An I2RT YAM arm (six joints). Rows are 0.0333 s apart.
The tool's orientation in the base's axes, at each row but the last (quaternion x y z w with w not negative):
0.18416 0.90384 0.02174 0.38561
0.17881 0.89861 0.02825 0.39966
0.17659 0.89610 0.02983 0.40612
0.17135 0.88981 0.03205 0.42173
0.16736 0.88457 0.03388 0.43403
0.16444 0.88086 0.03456 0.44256
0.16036 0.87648 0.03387 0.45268
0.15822 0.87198 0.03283 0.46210
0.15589 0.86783 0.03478 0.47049
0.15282 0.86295 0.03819 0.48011
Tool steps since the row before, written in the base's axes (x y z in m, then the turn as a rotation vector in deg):
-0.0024 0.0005 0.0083 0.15 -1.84 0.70
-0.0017 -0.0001 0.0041 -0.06 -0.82 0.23
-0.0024 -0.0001 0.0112 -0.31 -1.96 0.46
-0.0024 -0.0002 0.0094 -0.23 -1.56 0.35
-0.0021 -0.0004 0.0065 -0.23 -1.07 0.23
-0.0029 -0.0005 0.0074 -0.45 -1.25 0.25
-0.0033 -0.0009 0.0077 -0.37 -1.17 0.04
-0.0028 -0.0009 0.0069 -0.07 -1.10 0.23
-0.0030 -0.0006 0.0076 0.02 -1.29 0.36
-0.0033 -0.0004 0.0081 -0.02 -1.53 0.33
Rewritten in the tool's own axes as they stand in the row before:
-0.0040 0.0012 -0.0076 -1.22 -1.54 -0.20
-0.0019 0.0002 -0.0040 -0.41 -0.74 -0.12
-0.0066 0.0014 -0.0092 -0.81 -1.83 -0.36
-0.0056 0.0010 -0.0078 -0.64 -1.46 -0.26
-0.0039 0.0004 -0.0056 -0.39 -1.02 -0.23
-0.0042 0.0003 -0.0067 -0.34 -1.24 -0.40
-0.0045 -0.0001 -0.0071 -0.20 -1.19 -0.22
-0.0043 -0.0001 -0.0061 -0.48 -1.01 -0.09
-0.0048 0.0003 -0.0066 -0.69 -1.14 -0.07
-0.0051 0.0006 -0.0071 -0.72 -1.39 -0.07

